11 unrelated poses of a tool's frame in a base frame.
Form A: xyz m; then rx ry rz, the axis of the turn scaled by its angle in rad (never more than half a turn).
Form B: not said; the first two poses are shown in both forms.
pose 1, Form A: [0.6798 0.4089 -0.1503 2.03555 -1.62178 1.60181]
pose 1, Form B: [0.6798 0.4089 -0.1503 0.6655 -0.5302 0.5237 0.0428]
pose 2, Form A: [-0.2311 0.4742 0.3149 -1.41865 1.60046 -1.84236]
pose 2, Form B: [-0.2311 0.4742 0.3149 -0.4962 0.5598 -0.6444 0.1587]
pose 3, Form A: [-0.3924 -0.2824 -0.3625 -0.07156 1.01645 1.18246]
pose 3, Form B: [-0.3924 -0.2824 -0.3625 -0.0323 0.4582 0.5330 0.7106]
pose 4, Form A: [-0.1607 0.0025 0.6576 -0.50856 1.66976 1.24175]
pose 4, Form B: [-0.1607 0.0025 0.6576 -0.2084 0.6842 0.5088 0.4792]
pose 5, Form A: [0.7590 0.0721 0.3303 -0.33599 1.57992 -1.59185]
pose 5, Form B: [0.7590 0.0721 0.3303 -0.1342 0.6312 -0.6360 0.4231]
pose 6, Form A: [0.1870 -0.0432 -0.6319 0.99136 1.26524 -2.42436]
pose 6, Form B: [0.1870 -0.0432 -0.6319 0.3385 0.4320 -0.8278 0.1161]
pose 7, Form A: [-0.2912 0.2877 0.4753 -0.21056 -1.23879 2.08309]
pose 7, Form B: [-0.2912 0.2877 0.4753 -0.0812 -0.4776 0.8031 0.3471]
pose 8, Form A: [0.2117 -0.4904 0.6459 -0.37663 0.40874 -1.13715]
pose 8, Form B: [0.2117 -0.4904 0.6459 -0.1760 0.1910 -0.5314 0.8063]
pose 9, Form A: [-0.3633 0.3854 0.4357 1.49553 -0.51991 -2.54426]
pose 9, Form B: [-0.3633 0.3854 0.4357 0.4978 -0.1730 -0.8468 0.0724]
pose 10, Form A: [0.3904 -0.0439 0.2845 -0.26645 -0.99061 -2.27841]
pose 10, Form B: [0.3904 -0.0439 0.2845 -0.1012 -0.3761 -0.8651 0.3159]
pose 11, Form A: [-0.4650 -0.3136 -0.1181 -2.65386 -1.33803 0.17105]
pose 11, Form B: [-0.4650 -0.3136 -0.1181 -0.8884 -0.4479 0.0573 0.0822]
